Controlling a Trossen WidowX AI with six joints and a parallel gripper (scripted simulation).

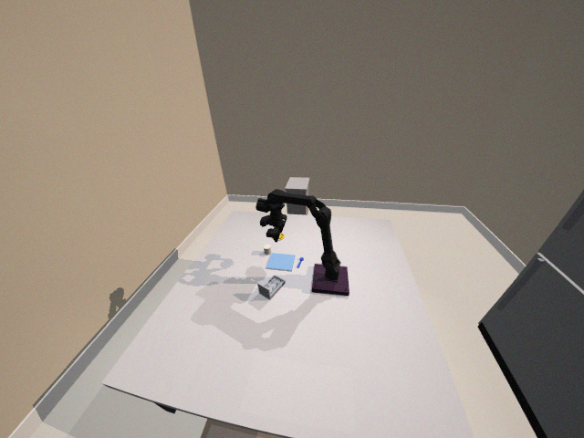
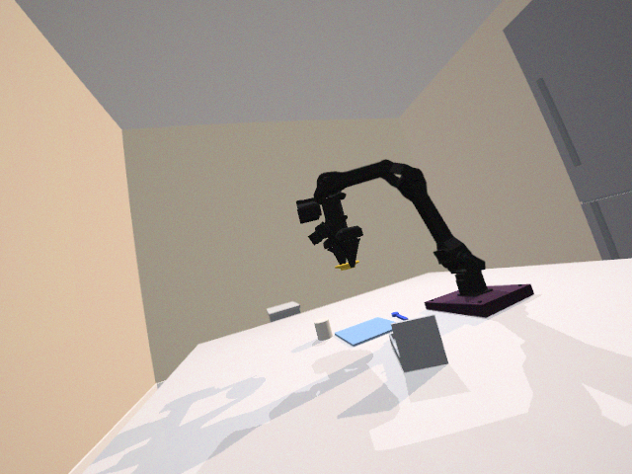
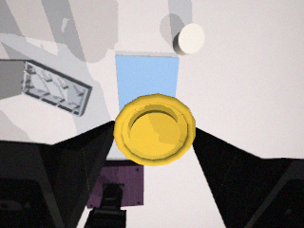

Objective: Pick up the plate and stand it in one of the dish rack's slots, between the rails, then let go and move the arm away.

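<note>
The grey dish rack lies 200 mm to the left of my gripper tip, 160 mm below it and 20 mm behind it. Also, from my gripper tip: yellow plate 10 mm above; blue spoon 180 mm below, 120 mm behind, 20 mm to the right; white cup 150 mm below, 100 mm ahead, 50 mm to the right.
</note>
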